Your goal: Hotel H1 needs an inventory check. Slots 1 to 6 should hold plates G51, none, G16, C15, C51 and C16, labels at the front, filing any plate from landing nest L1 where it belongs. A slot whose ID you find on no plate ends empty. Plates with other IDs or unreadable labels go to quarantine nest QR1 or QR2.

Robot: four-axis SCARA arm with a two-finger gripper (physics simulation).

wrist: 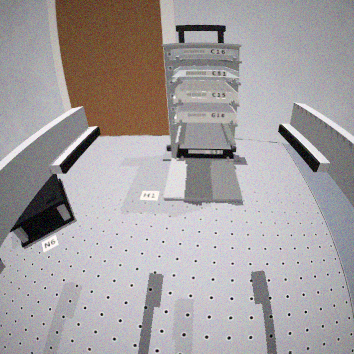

Note:
In view: my gripper (188, 111), a black plate G51 (202, 139) and a black nest N6 (37, 206).

